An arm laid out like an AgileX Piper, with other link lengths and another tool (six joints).
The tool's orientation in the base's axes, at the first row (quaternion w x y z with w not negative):
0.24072, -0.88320, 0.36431, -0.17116
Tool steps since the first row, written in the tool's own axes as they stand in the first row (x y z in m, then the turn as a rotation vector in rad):
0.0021, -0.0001, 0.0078, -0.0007, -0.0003, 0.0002
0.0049, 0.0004, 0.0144, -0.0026, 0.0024, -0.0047
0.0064, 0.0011, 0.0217, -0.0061, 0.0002, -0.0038
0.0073, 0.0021, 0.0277, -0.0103, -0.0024, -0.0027
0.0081, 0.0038, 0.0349, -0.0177, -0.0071, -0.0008
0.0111, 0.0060, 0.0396, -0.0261, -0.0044, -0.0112
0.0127, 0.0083, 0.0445, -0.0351, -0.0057, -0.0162
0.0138, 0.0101, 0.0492, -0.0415, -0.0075, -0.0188
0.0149, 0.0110, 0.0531, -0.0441, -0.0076, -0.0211
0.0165, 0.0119, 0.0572, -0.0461, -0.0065, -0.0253
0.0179, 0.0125, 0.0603, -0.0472, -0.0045, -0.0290
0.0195, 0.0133, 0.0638, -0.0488, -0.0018, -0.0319
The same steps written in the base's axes. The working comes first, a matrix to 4 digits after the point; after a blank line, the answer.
The tool's axes in the first row as the columns of a matrix, in the base's axes (used below as rounded here):
0.6760, -0.5611, 0.4777
-0.7259, -0.6187, 0.3005
0.1269, -0.5499, -0.8255

0.0052, 0.0009, -0.0061, -0.0002, 0.0008, -0.0001
0.0100, 0.0005, -0.0115, -0.0053, -0.0010, 0.0022
0.0141, 0.0012, -0.0177, -0.0061, 0.0032, 0.0023
0.0170, 0.0017, -0.0231, -0.0069, 0.0082, 0.0022
0.0200, 0.0023, -0.0299, -0.0084, 0.0170, 0.0023
0.0231, 0.0001, -0.0346, -0.0205, 0.0183, 0.0084
0.0252, -0.0010, -0.0397, -0.0283, 0.0241, 0.0121
0.0272, -0.0015, -0.0444, -0.0328, 0.0291, 0.0144
0.0293, -0.0017, -0.0480, -0.0356, 0.0304, 0.0160
0.0318, -0.0022, -0.0517, -0.0396, 0.0299, 0.0186
0.0339, -0.0026, -0.0544, -0.0432, 0.0283, 0.0204
0.0362, -0.0032, -0.0575, -0.0472, 0.0270, 0.0211

